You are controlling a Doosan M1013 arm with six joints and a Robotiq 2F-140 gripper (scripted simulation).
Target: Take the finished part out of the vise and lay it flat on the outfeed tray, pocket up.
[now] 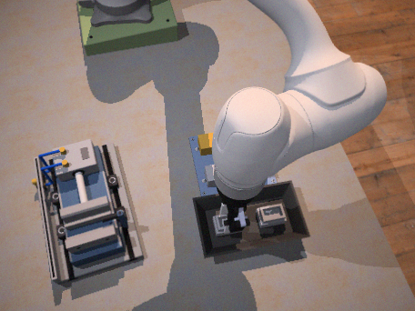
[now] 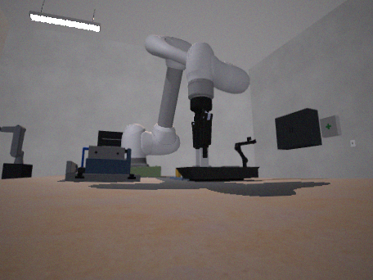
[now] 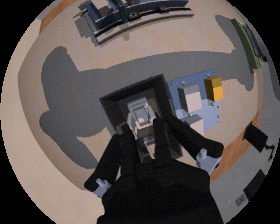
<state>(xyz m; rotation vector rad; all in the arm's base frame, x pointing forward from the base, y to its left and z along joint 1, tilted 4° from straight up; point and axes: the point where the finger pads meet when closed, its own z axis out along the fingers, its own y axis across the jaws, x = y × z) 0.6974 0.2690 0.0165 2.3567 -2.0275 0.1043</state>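
The grey block is 120 mm behind my hand, 10 mm to the right of it and 40 mm below it. The rest, counted from my hand: orange block: 210 mm behind, 30 mm to the right, 40 mm below; then vise: 60 mm behind, 320 mm to the right, 30 mm below; then blue fixture plate: 170 mm behind, 30 mm to the left, 70 mm below.
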